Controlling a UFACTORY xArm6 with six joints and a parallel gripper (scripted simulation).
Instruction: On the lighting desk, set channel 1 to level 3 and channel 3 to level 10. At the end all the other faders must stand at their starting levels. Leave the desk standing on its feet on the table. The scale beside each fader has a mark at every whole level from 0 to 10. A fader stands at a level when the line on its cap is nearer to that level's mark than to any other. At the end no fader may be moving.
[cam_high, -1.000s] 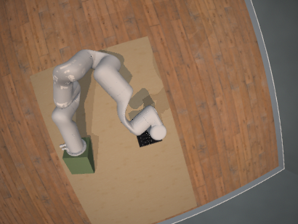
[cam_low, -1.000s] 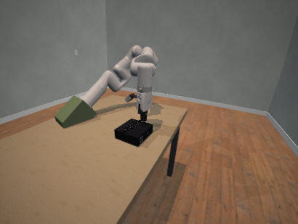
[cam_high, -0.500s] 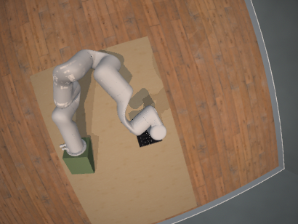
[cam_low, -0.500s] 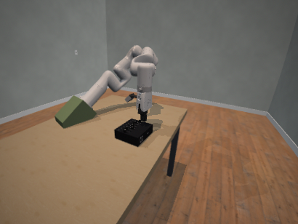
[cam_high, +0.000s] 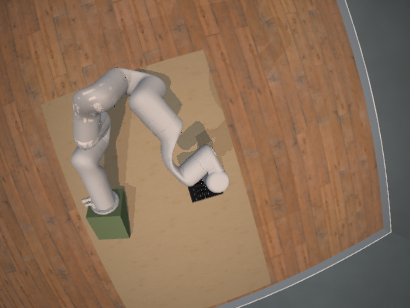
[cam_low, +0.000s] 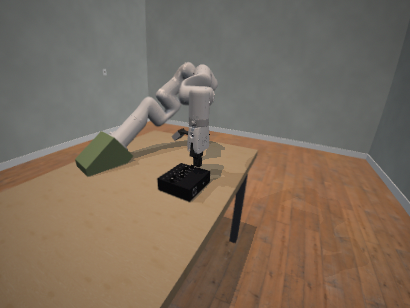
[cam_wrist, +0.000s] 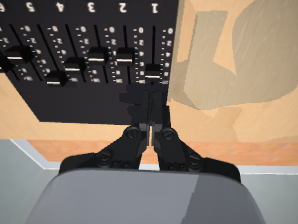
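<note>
Right now the channel 1 cap is 3 cm below my hand and 3 cm behind it. Round my hand: channel 2 fader cap: 4 cm behind, 3 cm to the right, 3 cm below; channel 3 cap: 5 cm to the right, 4 cm behind, 3 cm below.
</note>
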